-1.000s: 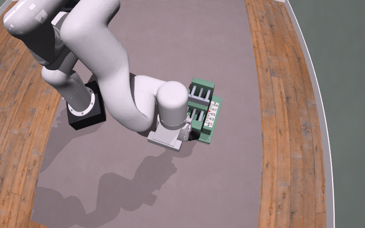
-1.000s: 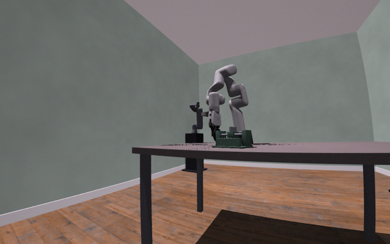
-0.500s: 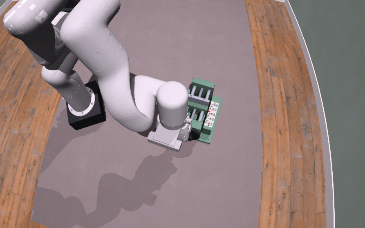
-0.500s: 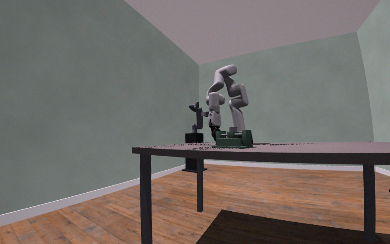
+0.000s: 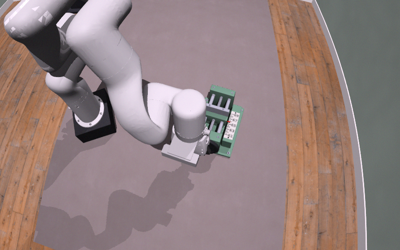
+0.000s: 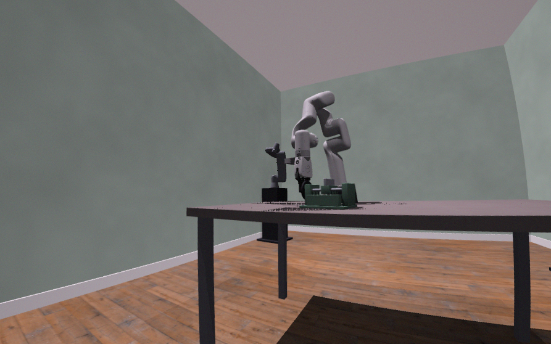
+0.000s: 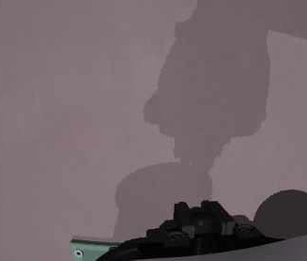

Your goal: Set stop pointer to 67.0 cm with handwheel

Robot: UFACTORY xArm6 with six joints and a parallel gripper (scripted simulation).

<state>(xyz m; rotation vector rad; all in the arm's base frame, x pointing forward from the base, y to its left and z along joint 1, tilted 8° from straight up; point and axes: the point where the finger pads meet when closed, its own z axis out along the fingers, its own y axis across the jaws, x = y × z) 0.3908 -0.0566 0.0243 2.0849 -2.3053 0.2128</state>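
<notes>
Now: hand 10 mm short of the black handwheel and 20 mm to the right of it. Round my hand: stop block: 60 mm ahead, 150 mm to the left.
</notes>
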